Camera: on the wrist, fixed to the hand. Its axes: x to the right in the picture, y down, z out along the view.
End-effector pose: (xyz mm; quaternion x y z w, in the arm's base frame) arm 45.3 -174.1 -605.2 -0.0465 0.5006 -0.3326 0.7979
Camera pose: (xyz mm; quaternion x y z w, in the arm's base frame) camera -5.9 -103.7 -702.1 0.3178 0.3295 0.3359 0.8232
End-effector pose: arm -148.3 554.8 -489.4 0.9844 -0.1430 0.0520 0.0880
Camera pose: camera -158.1 504.6 -369.6 0.5863 -0.8089 0.0430 0.0016
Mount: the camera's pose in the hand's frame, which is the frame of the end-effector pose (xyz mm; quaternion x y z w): 19.6 69.2 -108.6 0.0141 -0.0591 0.7162 0.6953
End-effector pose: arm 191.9 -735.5 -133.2 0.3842 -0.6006 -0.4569 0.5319
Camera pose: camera 298.4 -749.4 -59.5 -0.1825 -0.7306 0.0490 0.6561
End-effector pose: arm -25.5 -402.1 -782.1 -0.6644 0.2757 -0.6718 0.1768
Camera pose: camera -143.0 -453.6 -804.6 -0.3017 0.6476 -0.3051 0.6297
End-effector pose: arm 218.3 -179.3 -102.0 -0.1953 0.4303 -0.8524 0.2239
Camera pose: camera 159.9 -156.5 -216.2 0.1252 0.4138 -0.4268 0.7943
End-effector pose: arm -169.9 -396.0 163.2 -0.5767 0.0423 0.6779 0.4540
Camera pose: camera -133.6 -488.4 78.9 0.3242 -0.4251 -0.8299 0.1592
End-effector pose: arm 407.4 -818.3 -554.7 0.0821 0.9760 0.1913 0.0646
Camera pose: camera 380.5 -790.9 -430.2 -0.7683 -0.6186 -0.1607 0.0356
